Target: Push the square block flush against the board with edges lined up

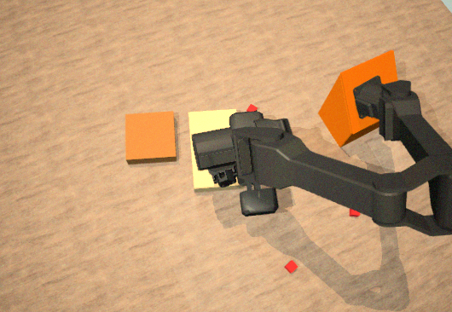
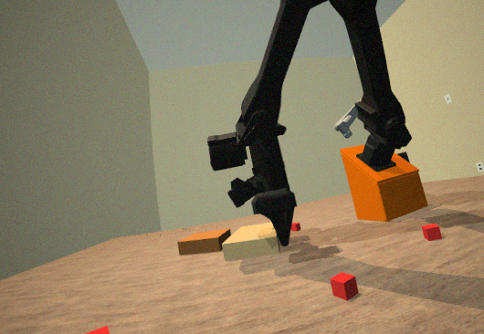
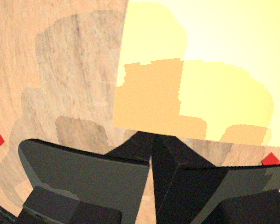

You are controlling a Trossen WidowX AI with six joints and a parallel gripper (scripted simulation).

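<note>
Right now my gripper tip is 8 cm to the left of the board, 3 cm short of it and 1 cm below it. From my gripper tip the other things lie so: square block: 16 cm to the right, 13 cm ahead, 1 cm above.
</note>
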